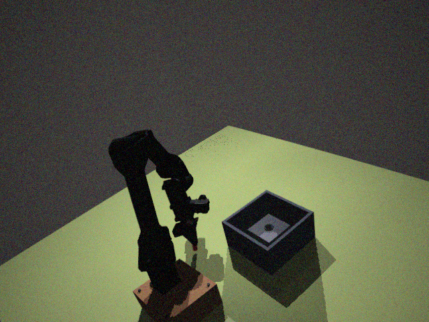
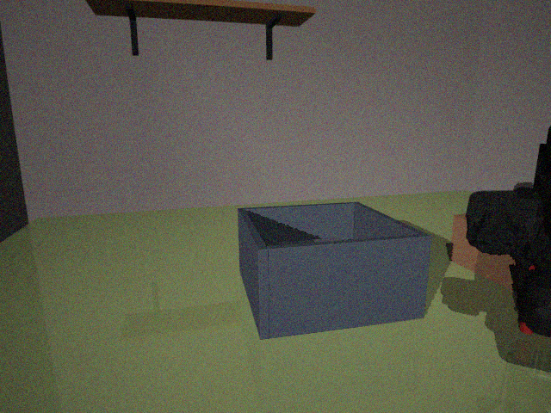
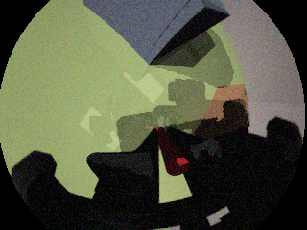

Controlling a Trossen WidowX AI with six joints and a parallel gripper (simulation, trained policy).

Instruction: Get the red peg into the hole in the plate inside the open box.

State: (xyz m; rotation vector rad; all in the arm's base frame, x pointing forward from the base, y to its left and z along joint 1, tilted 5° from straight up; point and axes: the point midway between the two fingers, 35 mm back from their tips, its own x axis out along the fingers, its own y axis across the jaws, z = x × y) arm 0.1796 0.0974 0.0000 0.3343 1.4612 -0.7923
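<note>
My gripper tip is now 17 cm to the left of the grey plate, 15 cm short of it and 2 cm below it. Also, from my gripper tip: red peg (2 cm above, 1 cm to the left); blue box (17 cm to the right, 15 cm ahead).
</note>
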